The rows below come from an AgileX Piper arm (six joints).
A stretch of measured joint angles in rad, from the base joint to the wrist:
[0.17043, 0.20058, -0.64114, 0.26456, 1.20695, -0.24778]
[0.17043, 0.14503, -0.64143, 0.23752, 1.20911, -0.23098]
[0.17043, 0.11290, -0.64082, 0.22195, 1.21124, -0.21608]
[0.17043, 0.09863, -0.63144, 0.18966, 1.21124, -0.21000]
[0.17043, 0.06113, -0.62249, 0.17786, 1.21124, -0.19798]
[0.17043, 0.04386, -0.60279, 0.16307, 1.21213, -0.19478]
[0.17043, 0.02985, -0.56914, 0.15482, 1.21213, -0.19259]
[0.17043, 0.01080, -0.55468, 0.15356, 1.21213, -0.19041]
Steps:
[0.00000, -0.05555, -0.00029, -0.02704, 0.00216, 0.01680]
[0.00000, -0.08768, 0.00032, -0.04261, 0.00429, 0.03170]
[0.00000, -0.10195, 0.00970, -0.07490, 0.00429, 0.03778]
[0.00000, -0.13945, 0.01865, -0.08670, 0.00429, 0.04980]
[0.00000, -0.15672, 0.03835, -0.10149, 0.00518, 0.05300]
[0.00000, -0.17073, 0.07200, -0.10974, 0.00518, 0.05519]
[0.00000, -0.18978, 0.08646, -0.11100, 0.00518, 0.05737]

